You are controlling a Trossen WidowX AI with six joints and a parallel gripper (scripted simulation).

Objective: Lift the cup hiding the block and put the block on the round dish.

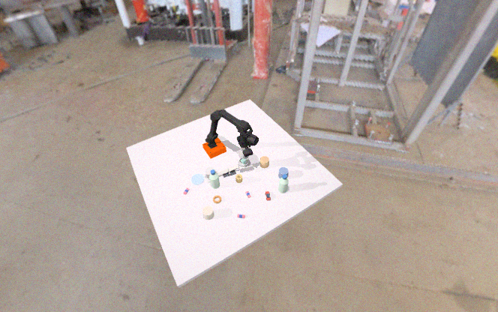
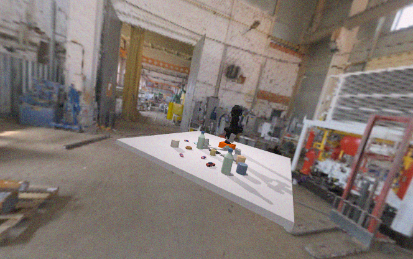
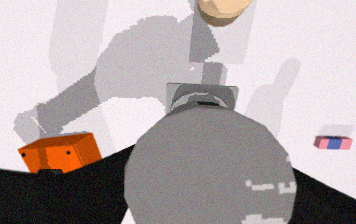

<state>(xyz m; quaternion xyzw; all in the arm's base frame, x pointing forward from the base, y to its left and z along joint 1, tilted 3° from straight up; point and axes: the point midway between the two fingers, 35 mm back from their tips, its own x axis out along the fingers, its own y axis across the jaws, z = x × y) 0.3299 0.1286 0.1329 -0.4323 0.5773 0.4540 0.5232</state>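
Right now the pale green block is 1 cm to the right of my gripper tip and 8 cm below it. Also, from my gripper tip: cup 2 cm to the left, 1 cm above; then yellow spool 8 cm ahead, 10 cm to the right, 15 cm below; then balance 3 cm behind, 13 cm to the right, 13 cm below.
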